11 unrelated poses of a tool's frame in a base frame.
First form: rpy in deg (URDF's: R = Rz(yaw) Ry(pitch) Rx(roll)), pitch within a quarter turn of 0, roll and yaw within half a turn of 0; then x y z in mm.
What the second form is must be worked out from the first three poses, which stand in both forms.
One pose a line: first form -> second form
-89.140 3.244 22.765 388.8 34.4 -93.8 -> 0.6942 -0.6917 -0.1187 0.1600 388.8 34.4 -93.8
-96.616 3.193 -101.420 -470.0 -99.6 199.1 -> 0.4371 -0.4583 0.5894 -0.5014 -470.0 -99.6 199.1
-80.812 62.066 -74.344 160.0 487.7 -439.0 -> 0.7218 -0.2054 0.6484 -0.1280 160.0 487.7 -439.0
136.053 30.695 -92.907 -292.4 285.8 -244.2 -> 0.0707 0.6879 -0.5800 -0.4306 -292.4 285.8 -244.2
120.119 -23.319 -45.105 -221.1 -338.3 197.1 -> 0.5186 0.7451 -0.4186 -0.0257 -221.1 -338.3 197.1
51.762 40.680 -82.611 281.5 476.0 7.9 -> 0.5336 0.5139 -0.0352 -0.6708 281.5 476.0 7.9
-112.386 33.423 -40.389 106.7 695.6 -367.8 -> 0.5826 -0.6917 0.4249 0.0403 106.7 695.6 -367.8
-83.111 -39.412 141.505 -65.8 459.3 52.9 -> 0.4434 0.0324 -0.6728 0.5914 -65.8 459.3 52.9
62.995 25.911 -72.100 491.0 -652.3 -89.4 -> 0.6029 0.5242 -0.1451 -0.5837 491.0 -652.3 -89.4
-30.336 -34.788 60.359 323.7 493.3 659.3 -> 0.8355 -0.0708 -0.3749 0.3954 323.7 493.3 659.3
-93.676 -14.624 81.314 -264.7 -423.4 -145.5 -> 0.5752 -0.4921 -0.5374 0.3716 -264.7 -423.4 -145.5
